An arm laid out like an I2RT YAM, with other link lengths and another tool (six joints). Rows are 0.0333 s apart.
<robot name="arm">
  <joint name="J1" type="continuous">
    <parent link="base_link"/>
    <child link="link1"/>
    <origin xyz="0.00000 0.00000 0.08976" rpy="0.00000 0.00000 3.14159"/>
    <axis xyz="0 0 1"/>
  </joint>
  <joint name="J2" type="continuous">
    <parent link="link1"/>
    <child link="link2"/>
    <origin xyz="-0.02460 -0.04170 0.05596" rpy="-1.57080 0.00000 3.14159"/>
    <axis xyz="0 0 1"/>
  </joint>
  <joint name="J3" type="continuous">
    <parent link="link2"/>
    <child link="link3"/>
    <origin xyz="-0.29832 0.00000 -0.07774" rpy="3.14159 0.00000 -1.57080"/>
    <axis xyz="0 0 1"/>
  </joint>
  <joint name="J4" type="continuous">
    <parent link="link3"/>
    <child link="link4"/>
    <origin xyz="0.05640 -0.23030 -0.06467" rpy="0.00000 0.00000 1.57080"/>
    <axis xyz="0 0 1"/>
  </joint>
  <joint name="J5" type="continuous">
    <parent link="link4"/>
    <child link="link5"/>
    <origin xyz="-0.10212 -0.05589 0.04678" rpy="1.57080 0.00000 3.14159"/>
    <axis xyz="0 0 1"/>
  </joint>
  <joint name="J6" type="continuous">
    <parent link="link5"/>
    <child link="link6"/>
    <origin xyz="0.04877 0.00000 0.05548" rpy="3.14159 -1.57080 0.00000"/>
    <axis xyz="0 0 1"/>
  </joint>
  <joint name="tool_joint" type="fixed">
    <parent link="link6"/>
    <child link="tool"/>
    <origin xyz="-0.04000 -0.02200 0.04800" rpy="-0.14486 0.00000 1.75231"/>
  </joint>
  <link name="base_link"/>
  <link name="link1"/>
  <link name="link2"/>
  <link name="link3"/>
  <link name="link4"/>
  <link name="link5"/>
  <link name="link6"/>
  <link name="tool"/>
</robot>
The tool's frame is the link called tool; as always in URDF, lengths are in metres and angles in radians. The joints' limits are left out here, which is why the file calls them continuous.
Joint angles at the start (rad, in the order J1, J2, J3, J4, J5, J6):
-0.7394, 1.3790, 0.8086, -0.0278, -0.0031, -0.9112
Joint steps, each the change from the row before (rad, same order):
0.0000, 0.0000, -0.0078, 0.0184, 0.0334, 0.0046
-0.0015, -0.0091, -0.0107, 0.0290, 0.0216, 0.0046
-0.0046, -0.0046, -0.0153, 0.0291, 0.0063, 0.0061
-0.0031, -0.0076, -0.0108, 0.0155, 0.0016, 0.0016
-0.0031, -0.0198, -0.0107, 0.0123, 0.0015, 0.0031
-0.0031, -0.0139, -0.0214, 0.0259, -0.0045, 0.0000
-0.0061, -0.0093, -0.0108, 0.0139, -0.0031, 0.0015
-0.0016, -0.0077, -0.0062, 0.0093, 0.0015, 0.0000
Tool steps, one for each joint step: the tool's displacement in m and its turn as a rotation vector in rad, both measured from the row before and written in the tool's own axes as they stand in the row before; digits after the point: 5 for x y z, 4 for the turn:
-0.00283, -0.00205, 0.00027, 0.0143, -0.0323, 0.0001
-0.00436, 0.00086, -0.00260, -0.0054, -0.0358, 0.0014
-0.00223, -0.00134, -0.00130, -0.0070, -0.0209, 0.0066
-0.00126, -0.00056, -0.00208, -0.0064, -0.0116, 0.0022
-0.00291, 0.00145, -0.00542, -0.0134, -0.0177, 0.0034
-0.00011, -0.00077, -0.00375, -0.0150, -0.0108, 0.0010
-0.00180, -0.00084, -0.00265, -0.0078, -0.0103, 0.0036
-0.00127, 0.00049, -0.00212, -0.0063, -0.0093, 0.0000

